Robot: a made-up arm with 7 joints.
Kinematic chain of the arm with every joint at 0, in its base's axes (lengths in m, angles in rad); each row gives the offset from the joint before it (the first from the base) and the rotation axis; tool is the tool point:
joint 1: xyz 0 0 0.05 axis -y
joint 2: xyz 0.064 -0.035 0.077 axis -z
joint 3: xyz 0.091 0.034 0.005 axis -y
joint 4: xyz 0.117 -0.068 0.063 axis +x
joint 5: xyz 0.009 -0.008 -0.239 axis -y
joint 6: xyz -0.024 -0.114 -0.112 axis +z
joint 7: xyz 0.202 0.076 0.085 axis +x
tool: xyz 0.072 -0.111 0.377
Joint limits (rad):
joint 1: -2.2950..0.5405
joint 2: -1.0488..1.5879
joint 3: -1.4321..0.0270
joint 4: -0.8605..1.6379
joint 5: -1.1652..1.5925
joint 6: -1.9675..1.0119
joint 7: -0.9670..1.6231
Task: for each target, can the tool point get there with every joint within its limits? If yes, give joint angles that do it. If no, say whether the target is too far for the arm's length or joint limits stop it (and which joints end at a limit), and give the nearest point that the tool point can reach.
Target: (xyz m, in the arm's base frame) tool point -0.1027 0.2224 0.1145
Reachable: yes | joints -1.7168 1.1550 -0.6677 1.3221 -0.2626 -1.4825 1.1773
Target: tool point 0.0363 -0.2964 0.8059
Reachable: no: joint limits stop it (at a limit: joint 1, joint 3, joint 4, joint 6, joint 7) | nearest point 0.0562 -0.2899 0.7554 | short by 0.055 m
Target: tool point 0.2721 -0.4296 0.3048
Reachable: yes | joints -0.0460 0.5265 -0.5361 -0.3748 0.6350 -0.0551 0.3084
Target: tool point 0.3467 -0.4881 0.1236
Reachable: yes | joints -1.9881 1.0402 -0.9294 -0.5706 0.1061 -1.2372 0.7115
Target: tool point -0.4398 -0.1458 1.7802
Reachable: no: too far | nearest point -0.1701 -0.2172 0.7190 | short by 1.097 m
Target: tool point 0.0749 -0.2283 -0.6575
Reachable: yes | joints -1.3876 -0.3244 -0.0827 -0.1887 -0.2314 0.3229 0.9776
